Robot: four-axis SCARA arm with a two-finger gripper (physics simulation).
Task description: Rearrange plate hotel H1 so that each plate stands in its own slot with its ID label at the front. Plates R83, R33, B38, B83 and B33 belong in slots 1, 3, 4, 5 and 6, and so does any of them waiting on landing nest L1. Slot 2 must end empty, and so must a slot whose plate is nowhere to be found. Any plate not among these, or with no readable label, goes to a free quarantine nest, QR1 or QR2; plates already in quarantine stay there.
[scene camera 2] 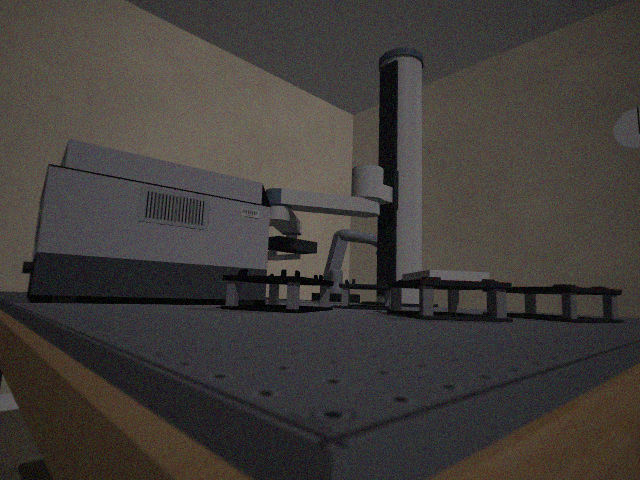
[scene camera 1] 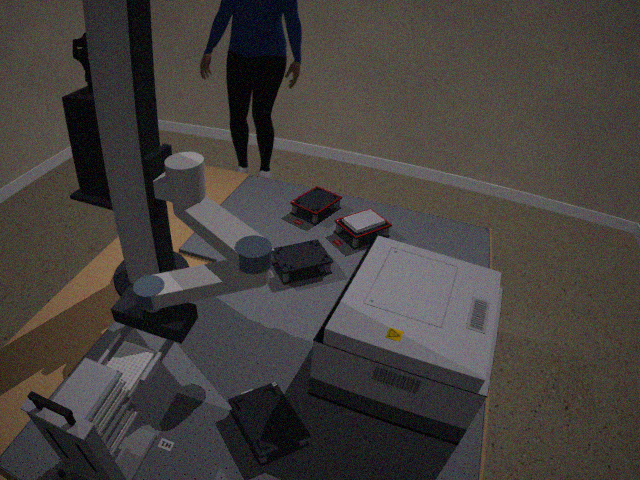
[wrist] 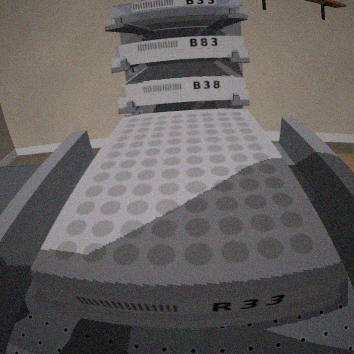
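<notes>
My gripper (scene camera 1: 129, 365) (scene camera 2: 284, 255) (wrist: 183, 137) is shut on white plate R33 (scene camera 1: 135, 356) (wrist: 170, 200), held level by its sides, label toward the wrist camera. R33's far end is at the front of plate hotel H1 (scene camera 1: 85, 387), below plate B38 (wrist: 206, 85); how far it reaches inside is hidden. Plate B83 (wrist: 204, 42) and plate B33 (wrist: 200, 2) stand above B38, labels at the front. Lower slots are hidden. A white plate (scene camera 1: 364, 220) (scene camera 2: 449, 275) lies on one red-rimmed nest (scene camera 1: 384, 230) (scene camera 2: 427, 302); the other red-rimmed nest (scene camera 1: 316, 200) (scene camera 2: 568, 305) is empty.
A dark nest (scene camera 1: 302, 258) (scene camera 2: 292, 294) stands behind the arm's elbow, and another dark nest (scene camera 1: 268, 423) lies before the large grey instrument (scene camera 1: 413, 289) (scene camera 2: 155, 222). The arm's column (scene camera 1: 116, 129) (scene camera 2: 409, 155) rises beside them. A person (scene camera 1: 258, 31) stands beyond the table.
</notes>
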